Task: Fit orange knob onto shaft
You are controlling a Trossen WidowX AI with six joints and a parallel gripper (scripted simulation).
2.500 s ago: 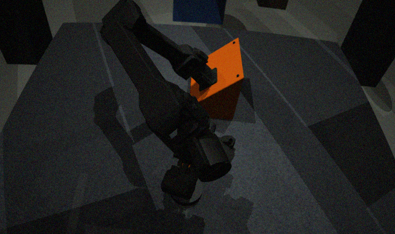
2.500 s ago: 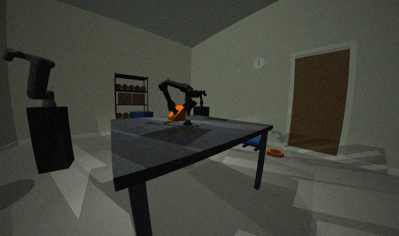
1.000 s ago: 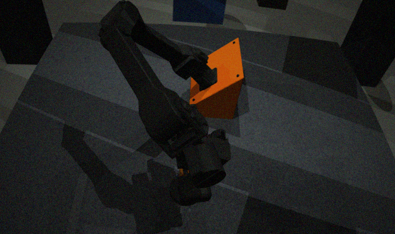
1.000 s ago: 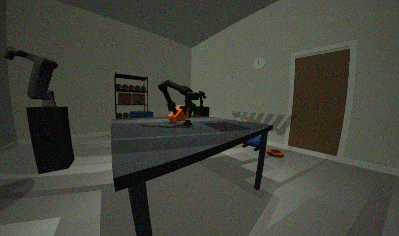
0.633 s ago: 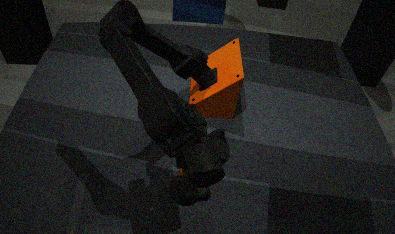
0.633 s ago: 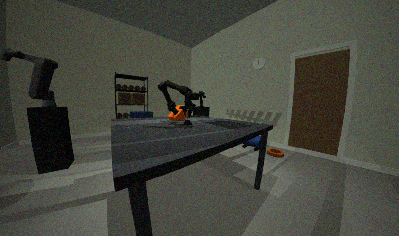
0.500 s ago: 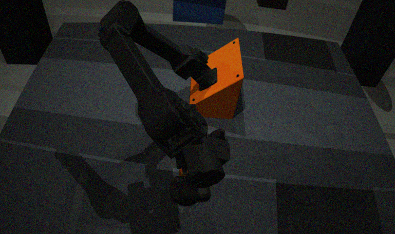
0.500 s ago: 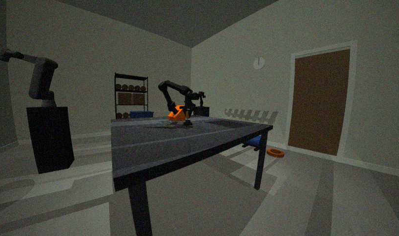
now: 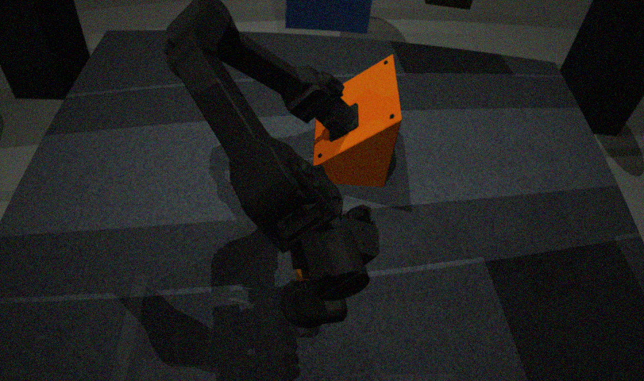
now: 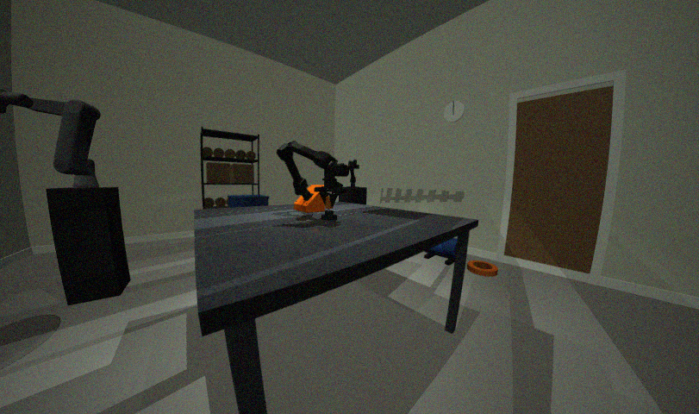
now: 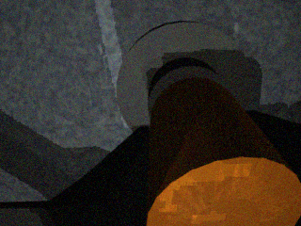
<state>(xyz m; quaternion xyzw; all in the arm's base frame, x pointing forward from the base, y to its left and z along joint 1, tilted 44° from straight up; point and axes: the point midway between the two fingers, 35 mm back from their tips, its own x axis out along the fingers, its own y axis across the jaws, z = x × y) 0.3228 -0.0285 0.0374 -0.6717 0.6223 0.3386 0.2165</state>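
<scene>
Right now my gripper tip is 4 cm above the dark round pedestal. From my gripper tip the other things lie so: orange knob (3 cm above).
</scene>
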